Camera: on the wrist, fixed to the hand. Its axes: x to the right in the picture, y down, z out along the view.
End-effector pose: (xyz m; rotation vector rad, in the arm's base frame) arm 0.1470 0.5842 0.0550 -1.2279 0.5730 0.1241
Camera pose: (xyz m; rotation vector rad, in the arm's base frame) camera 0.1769 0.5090 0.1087 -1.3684 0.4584 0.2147
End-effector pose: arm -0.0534 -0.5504 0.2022 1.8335 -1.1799 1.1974
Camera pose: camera 0.0102 -0.4830 0.2312 1.8116 -1.2673 0.9744
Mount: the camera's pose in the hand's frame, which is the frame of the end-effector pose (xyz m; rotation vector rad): 0.0158 -0.0837 -0.0467 -0.1536 -0.1092 -0.0265
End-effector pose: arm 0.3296 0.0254 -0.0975 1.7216 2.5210 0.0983
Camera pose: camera 0.2413 0.0095 -0.0602 1.5906 2.3899 0.1856
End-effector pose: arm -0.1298 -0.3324 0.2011 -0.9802 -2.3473 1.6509
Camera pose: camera -0.1587 -0.3028 0.2890 0.8942 2.5620 -1.5614
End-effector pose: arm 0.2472 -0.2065 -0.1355 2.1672 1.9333 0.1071
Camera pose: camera 0.1582 -0.1767 -0.1104 2.0058 1.8300 0.1256
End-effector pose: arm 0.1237 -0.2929 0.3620 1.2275 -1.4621 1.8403
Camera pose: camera 0.1676 -0.2256 0.4166 1.2821 -1.6056 1.6331
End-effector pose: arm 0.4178 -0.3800 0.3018 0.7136 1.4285 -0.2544
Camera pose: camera 0.3352 -0.4131 0.2629 0.5476 1.3384 -0.1988
